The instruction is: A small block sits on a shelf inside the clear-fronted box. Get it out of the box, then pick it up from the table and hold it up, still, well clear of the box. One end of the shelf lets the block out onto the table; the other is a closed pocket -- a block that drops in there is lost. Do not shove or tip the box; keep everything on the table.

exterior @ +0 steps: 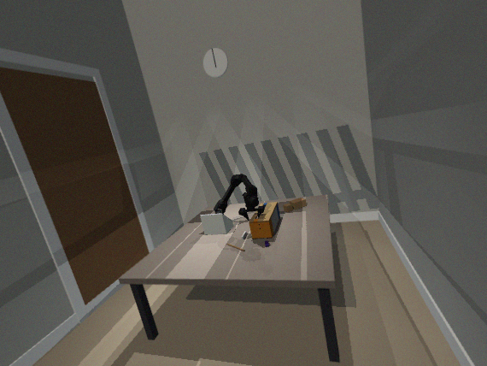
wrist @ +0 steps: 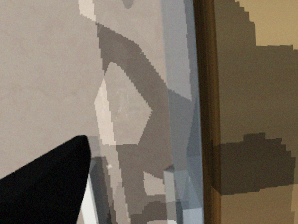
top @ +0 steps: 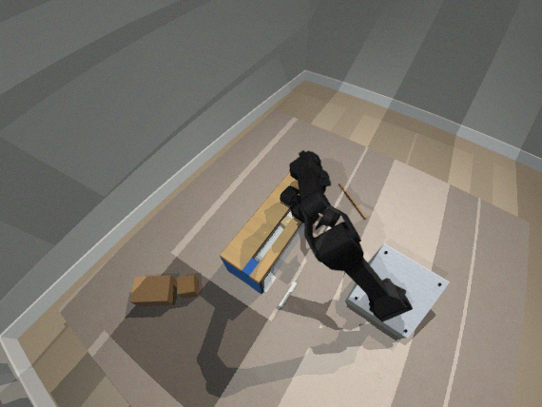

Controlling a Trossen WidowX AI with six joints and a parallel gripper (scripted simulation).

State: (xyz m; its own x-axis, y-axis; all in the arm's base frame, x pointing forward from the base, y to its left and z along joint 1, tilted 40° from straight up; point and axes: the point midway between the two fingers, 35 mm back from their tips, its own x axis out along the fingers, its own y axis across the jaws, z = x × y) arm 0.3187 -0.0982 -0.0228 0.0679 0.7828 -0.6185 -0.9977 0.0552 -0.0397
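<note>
The box is 6 cm to the left of my gripper tip, 4 cm ahead of it and 3 cm below it. Also, from my gripper tip: wooden stick 24 cm to the right, 9 cm below, 9 cm behind.
</note>
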